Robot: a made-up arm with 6 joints.
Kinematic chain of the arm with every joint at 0, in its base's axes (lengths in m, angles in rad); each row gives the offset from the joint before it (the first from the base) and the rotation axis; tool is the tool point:
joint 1: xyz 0 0 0.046 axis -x
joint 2: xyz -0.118 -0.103 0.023 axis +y
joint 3: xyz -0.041 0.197 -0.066 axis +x
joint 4: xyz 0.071 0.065 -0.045 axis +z
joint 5: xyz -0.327 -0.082 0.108 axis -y
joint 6: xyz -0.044 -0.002 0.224 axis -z
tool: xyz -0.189 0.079 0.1
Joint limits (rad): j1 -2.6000..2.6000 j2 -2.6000..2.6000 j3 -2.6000..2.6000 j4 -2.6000..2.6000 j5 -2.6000..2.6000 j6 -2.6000..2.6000
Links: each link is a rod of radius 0.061 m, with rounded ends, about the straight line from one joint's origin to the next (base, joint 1, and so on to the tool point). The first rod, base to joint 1, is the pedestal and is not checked.
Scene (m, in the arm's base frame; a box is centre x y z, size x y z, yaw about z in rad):
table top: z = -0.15
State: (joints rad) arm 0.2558 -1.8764 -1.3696 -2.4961 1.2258 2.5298
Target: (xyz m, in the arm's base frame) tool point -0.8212 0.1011 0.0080
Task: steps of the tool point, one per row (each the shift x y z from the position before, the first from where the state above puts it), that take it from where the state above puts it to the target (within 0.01 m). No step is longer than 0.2 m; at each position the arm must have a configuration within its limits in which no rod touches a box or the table.
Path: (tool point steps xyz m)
1: -0.1607 0.0495 0.0035
2: -0.1696 0.0129 -0.0134
3: -0.1659 -0.0225 -0.0335
4: -0.1512 -0.0539 -0.0534
5: -0.1272 -0.0794 -0.0707
6: -0.0976 -0.0982 -0.0824
7: -0.0655 -0.1099 -0.0870
8: -0.0347 -0.1150 -0.0839
9: -0.0081 -0.1146 -0.0738

